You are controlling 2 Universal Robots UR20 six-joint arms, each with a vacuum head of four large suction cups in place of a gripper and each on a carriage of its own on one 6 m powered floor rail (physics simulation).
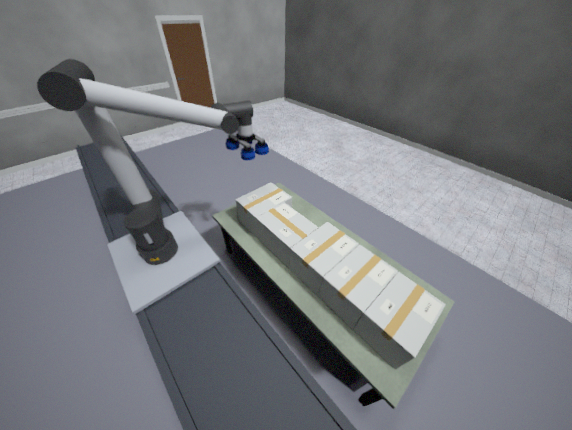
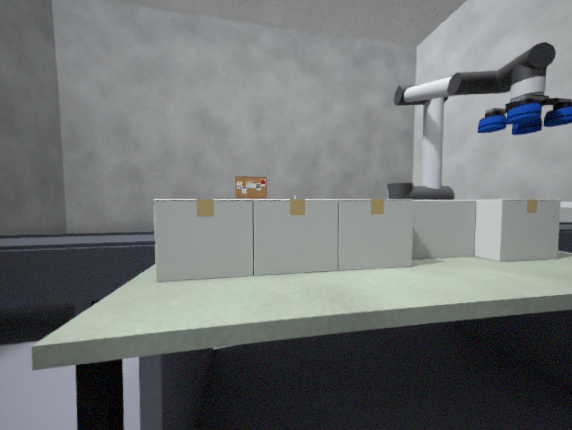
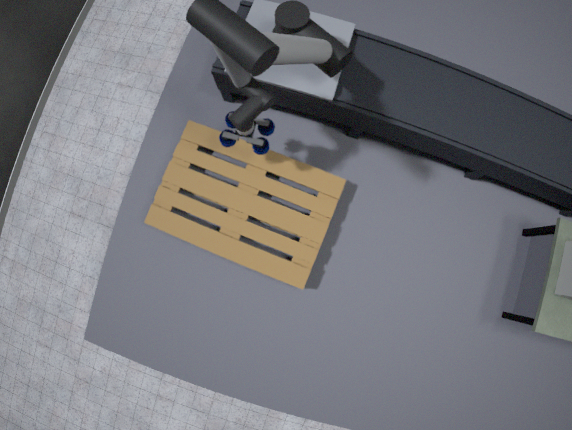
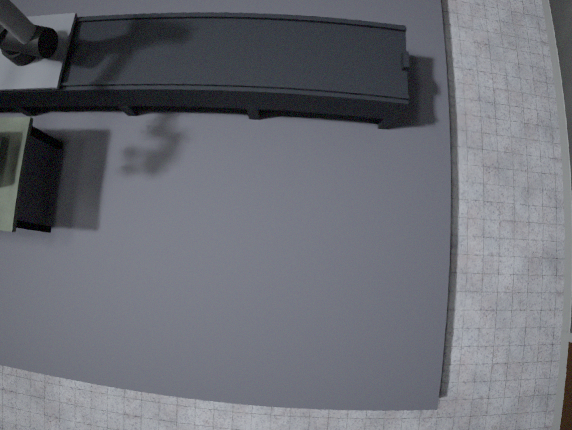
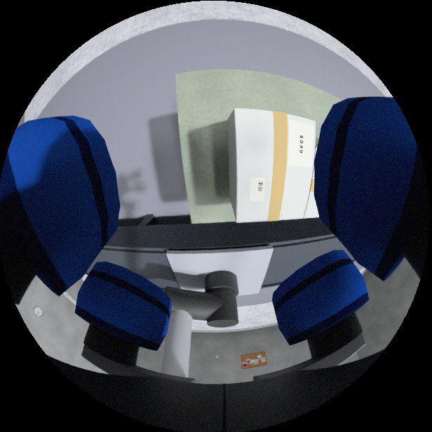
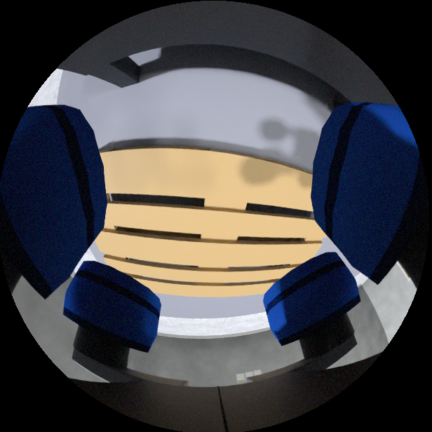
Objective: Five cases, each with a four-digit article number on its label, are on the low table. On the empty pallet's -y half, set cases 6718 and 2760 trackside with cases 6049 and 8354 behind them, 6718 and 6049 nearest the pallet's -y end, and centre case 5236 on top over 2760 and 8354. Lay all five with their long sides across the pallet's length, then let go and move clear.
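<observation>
Five white cases stand in a row on the low green table [image 1: 397, 382] [image 2: 300, 300] [image 5: 210, 100]. Case 6049 [image 1: 262, 206] [image 2: 530, 235] [image 5: 252, 150] is at one end. Beside it a case [image 1: 300, 220] [image 2: 442, 230] lies turned, then three more cases [image 1: 325, 232] [image 1: 361, 256] [image 1: 395, 287] [image 2: 375, 240] [image 2: 295, 245] [image 2: 204, 245]; their numbers are too blurred to read. My left gripper [image 1: 247, 146] [image 2: 525, 120] [image 5: 218, 248] is open and empty, high near 6049's end. My right gripper [image 3: 246, 132] [image 6: 211, 249] is open and empty above the trackside edge of the bare pallet [image 3: 225, 245] [image 6: 175, 172].
The dark floor rail [image 1: 225, 350] [image 3: 450, 105] [image 4: 240, 55] runs beside the table and pallet. The left carriage [image 1: 190, 240] [image 5: 250, 265] is beside 6049's end of the table. The right carriage [image 3: 310, 82] is beside the pallet.
</observation>
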